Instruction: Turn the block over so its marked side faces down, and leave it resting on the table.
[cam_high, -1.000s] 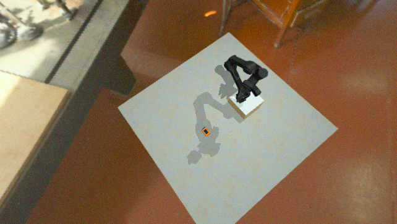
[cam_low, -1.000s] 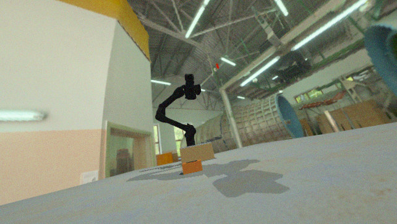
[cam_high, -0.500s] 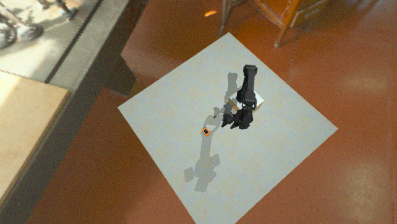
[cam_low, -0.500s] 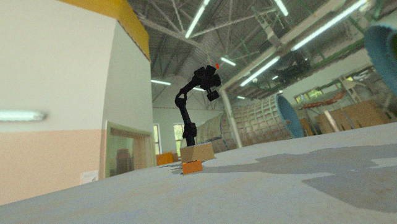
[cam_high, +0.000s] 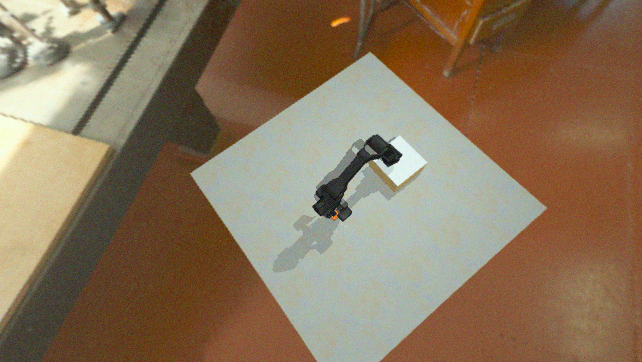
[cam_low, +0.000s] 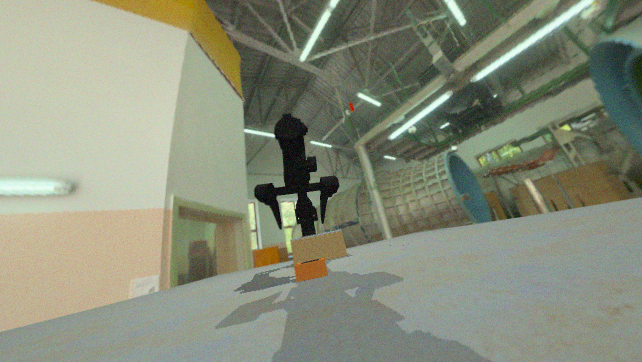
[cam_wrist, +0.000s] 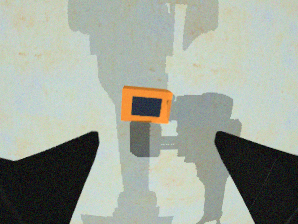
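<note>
Now: the orange block 80 mm below my gripper tip.
</note>
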